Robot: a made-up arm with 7 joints.
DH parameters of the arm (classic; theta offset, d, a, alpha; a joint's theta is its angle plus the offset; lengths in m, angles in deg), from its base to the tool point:
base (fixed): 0 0.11 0 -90
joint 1: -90 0.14 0.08 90
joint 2: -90 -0.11 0.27 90
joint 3: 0 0.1 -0.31 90
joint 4: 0 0.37 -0.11 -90
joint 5: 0 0.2 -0.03 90
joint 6: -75.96 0 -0.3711 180
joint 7: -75.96 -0.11 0.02 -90
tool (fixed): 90 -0.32 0 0
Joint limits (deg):
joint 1: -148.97..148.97
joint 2: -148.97..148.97
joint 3: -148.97..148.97
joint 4: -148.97..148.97
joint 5: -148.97..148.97
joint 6: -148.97..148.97
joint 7: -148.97..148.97
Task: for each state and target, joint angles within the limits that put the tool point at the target. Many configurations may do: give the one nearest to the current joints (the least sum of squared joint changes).
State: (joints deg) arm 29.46 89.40 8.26 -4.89 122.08 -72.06 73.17
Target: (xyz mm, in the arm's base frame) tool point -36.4 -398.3 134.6
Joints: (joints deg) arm 30.20 102.40 -4.68 -14.85 119.79 -53.34 57.62
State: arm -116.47 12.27 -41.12 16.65 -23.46 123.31 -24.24
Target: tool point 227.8 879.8 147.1
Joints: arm -120.52 29.32 -28.36 0.88 -13.91 110.38 -18.26
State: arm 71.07 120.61 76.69 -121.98 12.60 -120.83 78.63
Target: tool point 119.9 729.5 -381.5
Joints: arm 88.55 148.04 82.46 -102.05 21.39 -85.94 58.60
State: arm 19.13 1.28 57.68 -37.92 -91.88 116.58 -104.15
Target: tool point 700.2 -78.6 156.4
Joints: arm 8.99 -1.02 71.29 -24.85 -107.14 105.03 -104.74
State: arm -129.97 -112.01 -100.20 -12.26 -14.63 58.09 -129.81
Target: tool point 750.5 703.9 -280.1
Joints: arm -136.84 -114.72 -126.02 -14.84 -14.88 44.01 -107.61
